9 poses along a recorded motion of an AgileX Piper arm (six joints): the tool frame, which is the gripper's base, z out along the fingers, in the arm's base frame.
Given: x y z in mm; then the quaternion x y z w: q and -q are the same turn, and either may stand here.
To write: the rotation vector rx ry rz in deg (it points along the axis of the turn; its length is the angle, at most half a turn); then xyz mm. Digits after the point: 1 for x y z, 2 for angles.
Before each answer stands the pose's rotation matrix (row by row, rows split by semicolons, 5 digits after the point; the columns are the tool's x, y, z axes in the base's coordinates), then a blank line. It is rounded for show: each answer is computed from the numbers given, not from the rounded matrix.
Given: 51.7, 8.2, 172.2, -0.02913, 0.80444, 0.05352, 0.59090
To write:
-0.29998 -0.11012 0.94757; 0.01638 0.99257 0.12053; -0.95381 0.05168 -0.29595

-3.88, 107.25, 7.14, 51.7, 8.2, 172.2
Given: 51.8, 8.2, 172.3, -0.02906, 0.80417, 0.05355, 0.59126
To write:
-0.29913 -0.11006 0.94784; 0.01659 0.99258 0.12049; -0.95407 0.05176 -0.29508

-3.87, 107.20, 7.14, 51.8, 8.2, 172.3
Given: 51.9, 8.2, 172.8, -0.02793, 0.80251, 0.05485, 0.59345
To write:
-0.29407 -0.10993 0.94944; 0.02027 0.99242 0.12119; -0.95557 0.05489 -0.28961

-3.72, 106.88, 7.31, 51.9, 8.2, 172.8
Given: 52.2, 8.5, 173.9, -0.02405, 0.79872, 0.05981, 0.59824
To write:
-0.28306 -0.10998 0.95278; 0.03314 0.99169 0.12432; -0.95853 0.06677 -0.27706

-3.20, 106.17, 7.95, 52.2, 8.5, 173.9
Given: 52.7, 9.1, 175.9, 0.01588, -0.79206, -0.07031, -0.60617
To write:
-0.26461 -0.11040 0.95802; 0.06008 0.98961 0.13063; -0.96248 0.09213 -0.25523

-2.10, 104.94, 9.32, 52.7, 9.1, 175.9
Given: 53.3, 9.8, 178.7, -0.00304, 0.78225, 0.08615, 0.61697
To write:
-0.23868 -0.11106 0.96473; 0.10155 0.98514 0.13853; -0.96578 0.13103 -0.22385

-0.40, 103.18, 11.36, 53.3, 9.8, 178.7
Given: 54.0, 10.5, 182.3, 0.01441, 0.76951, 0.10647, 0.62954
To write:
-0.20695 -0.11188 0.97193; 0.15623 0.97691 0.14571; -0.96580 0.18200 -0.18470

1.89, 100.99, 13.97, 54.0, 10.5, 182.3
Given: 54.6, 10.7, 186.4, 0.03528, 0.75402, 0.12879, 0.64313
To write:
-0.17027 -0.11245 0.97896; 0.21886 0.96434 0.14884; -0.96078 0.23960 -0.13959

4.60, 98.42, 16.81, 54.6, 10.7, 186.4
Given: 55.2, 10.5, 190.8, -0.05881, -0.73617, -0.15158, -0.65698
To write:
-0.12984 -0.11258 0.98512; 0.28576 0.94713 0.14590; -0.94947 0.30045 -0.09081

7.63, 95.56, 19.68, 55.2, 10.5, 190.8
